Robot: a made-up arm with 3 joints. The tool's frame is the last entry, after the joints.
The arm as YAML. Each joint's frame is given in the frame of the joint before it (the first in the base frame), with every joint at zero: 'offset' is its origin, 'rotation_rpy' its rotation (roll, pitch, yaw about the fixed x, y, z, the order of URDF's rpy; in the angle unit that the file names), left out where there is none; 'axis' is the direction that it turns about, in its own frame. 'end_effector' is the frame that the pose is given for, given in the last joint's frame.
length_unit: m
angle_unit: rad
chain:
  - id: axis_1
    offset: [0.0, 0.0, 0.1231]
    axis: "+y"
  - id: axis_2
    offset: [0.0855, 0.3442, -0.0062]
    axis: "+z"
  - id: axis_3
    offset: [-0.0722, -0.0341, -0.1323]
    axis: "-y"
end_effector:
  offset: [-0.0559, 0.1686, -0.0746]
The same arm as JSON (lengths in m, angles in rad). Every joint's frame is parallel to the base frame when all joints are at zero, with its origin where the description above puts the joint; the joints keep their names.
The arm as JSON. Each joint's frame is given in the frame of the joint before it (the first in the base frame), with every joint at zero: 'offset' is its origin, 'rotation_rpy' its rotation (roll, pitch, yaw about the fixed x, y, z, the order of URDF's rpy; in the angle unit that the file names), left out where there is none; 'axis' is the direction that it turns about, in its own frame. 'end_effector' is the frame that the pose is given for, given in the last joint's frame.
{
  "length_unit": "m",
  "angle_unit": "rad",
  "chain": [
    {
      "id": "axis_1",
      "offset": [
        0.0,
        0.0,
        0.1231
      ],
      "axis": [
        0.0,
        1.0,
        0.0
      ]
    },
    {
      "id": "axis_2",
      "offset": [
        0.0855,
        0.3442,
        -0.0062
      ],
      "axis": [
        0.0,
        0.0,
        1.0
      ]
    },
    {
      "id": "axis_3",
      "offset": [
        -0.0722,
        -0.0341,
        -0.1323
      ],
      "axis": [
        0.0,
        -1.0,
        0.0
      ]
    }
  ],
  "end_effector": {
    "offset": [
      -0.0559,
      0.1686,
      -0.0746
    ]
  }
}

